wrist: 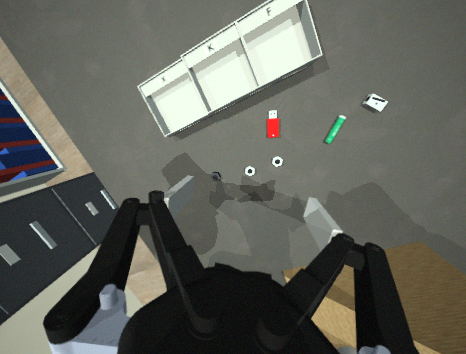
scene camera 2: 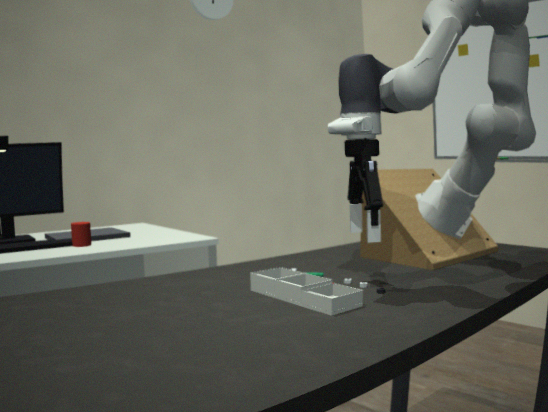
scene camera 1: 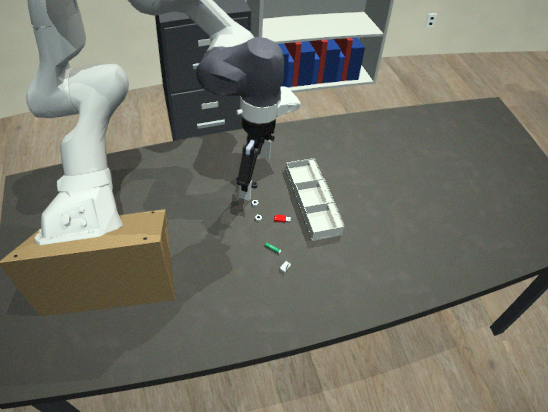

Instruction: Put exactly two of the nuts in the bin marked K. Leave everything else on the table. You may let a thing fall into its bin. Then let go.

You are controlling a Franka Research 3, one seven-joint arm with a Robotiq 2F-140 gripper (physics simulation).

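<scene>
Two white nuts lie on the table: one nearer a dark nut, the other nearer the red USB stick. The bin marked K is the middle compartment of a white three-part tray and looks empty. My gripper is wide open and empty, above the table beside the nuts, with its fingers pointing down.
A green cylinder and a white sharpener-like block lie past the USB stick. Bin F is at one end of the tray; the other end's letter is unclear. The wooden arm base stands on the table.
</scene>
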